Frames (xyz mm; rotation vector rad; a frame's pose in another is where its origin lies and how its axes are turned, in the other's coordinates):
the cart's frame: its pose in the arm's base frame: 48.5 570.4 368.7 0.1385 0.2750 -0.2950
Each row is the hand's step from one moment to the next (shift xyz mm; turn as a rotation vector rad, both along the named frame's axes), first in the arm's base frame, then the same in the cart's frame.
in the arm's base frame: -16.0 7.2 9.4 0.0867 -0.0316 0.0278
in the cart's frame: -19.3 2.8 3.8 0.0802 -0.0009 0.0534
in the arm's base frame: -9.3 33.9 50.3 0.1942 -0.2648 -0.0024
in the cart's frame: -32.0 34.0 39.7 0.2501 -0.1920 0.0918
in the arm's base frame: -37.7 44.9 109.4 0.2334 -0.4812 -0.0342
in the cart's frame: -78.1 41.4 87.2 0.3532 -0.3881 0.1088
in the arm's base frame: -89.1 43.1 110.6 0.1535 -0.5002 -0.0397
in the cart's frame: -125.2 24.1 76.0 0.2863 -0.4310 0.0872
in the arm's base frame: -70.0 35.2 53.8 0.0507 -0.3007 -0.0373
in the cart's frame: -89.2 17.1 27.9 0.1377 -0.2730 0.0294
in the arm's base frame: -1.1 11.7 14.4 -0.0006 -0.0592 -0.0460
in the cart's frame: -8.3 12.1 11.4 0.0285 -0.0606 -0.0337
